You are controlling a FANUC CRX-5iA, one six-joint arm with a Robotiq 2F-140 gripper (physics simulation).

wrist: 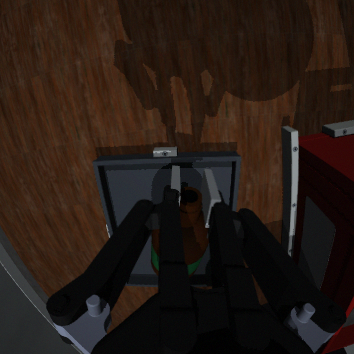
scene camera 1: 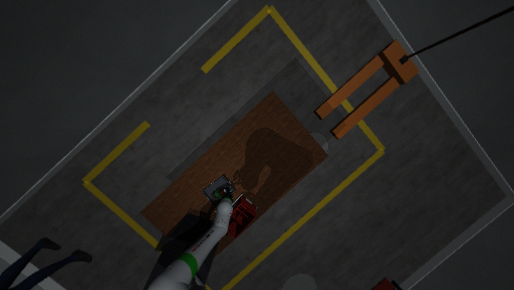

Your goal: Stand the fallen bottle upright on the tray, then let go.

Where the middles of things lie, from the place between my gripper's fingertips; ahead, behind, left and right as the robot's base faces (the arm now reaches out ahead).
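Brown bottle (wrist: 194, 232): my hand 10 mm above it, 90 mm past it, 20 mm to the right of it.
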